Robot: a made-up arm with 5 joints. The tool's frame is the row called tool.
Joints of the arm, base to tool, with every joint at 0 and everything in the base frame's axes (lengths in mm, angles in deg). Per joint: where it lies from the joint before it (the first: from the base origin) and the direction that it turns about. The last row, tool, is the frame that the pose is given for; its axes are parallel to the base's.
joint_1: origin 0 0 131.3 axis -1 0 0
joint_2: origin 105.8 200.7 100.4 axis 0 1 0
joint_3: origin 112.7 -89.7 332.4 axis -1 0 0
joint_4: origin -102.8 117.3 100.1 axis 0 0 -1
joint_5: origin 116.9 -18.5 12.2 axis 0 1 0
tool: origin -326.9 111 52
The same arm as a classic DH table. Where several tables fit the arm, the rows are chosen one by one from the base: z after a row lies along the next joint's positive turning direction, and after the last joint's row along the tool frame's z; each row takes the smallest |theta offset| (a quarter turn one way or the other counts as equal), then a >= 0, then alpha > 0; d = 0 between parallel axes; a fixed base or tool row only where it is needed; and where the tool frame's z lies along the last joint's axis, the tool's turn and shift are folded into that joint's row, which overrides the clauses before.
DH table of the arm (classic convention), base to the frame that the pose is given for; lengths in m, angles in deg. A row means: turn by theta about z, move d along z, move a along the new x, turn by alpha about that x. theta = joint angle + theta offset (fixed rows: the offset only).
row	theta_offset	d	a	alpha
base (fixed)	-90	0.1313	0	90
joint_1	90	-0.1058	0.1004	-90
joint_2	0	0.111	0.3324	90
joint_3	90	-0.0099	0.1173	-90
joint_4	90	-0.1123	0.1169	90
joint_5	0	0.0925	-0.3269	90
tool (fixed)	0	0.052	0	0

